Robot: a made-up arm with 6 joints.
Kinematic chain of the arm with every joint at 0, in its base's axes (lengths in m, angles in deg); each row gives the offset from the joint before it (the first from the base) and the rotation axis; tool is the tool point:
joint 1: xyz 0 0 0.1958 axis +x
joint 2: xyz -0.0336 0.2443 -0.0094 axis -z
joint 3: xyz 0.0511 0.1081 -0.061 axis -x
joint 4: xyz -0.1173 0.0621 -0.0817 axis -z
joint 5: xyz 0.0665 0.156 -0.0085 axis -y
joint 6: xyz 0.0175 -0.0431 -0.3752 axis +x
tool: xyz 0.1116 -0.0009 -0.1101
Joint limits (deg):
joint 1: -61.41..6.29
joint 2: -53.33..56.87
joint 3: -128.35..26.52
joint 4: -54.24..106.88
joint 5: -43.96..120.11
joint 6: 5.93..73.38
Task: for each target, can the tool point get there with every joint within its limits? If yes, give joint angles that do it. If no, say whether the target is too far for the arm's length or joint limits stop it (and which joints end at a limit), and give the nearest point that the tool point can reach.
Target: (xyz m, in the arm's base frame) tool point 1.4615 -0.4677 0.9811
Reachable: no: too far | nearest point 0.5248 0.1075 0.4772 | short by 1.209 m
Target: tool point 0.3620 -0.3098 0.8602
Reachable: no: joint limits stop it (at a limit: joint 1, joint 2, joint 3) | nearest point 0.2319 -0.0489 0.6229 | short by 0.376 m
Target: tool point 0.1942 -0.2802 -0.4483
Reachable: yes | joints -51.08 40.63 -10.19 94.00 -18.29 45.03
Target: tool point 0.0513 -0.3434 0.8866
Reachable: no: joint limits stop it (at a limit: joint 1, joint 2, joint 3) | nearest point 0.0468 -0.0723 0.6482 | short by 0.361 m
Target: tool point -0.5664 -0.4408 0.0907
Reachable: no: joint limits stop it (at a limit: joint 1, joint 3, joint 4, joint 6) | nearest point -0.3795 -0.2933 0.0261 | short by 0.247 m
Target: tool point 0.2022 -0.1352 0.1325
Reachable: yes | joints -38.43 19.25 -31.59 59.21 99.42 18.09
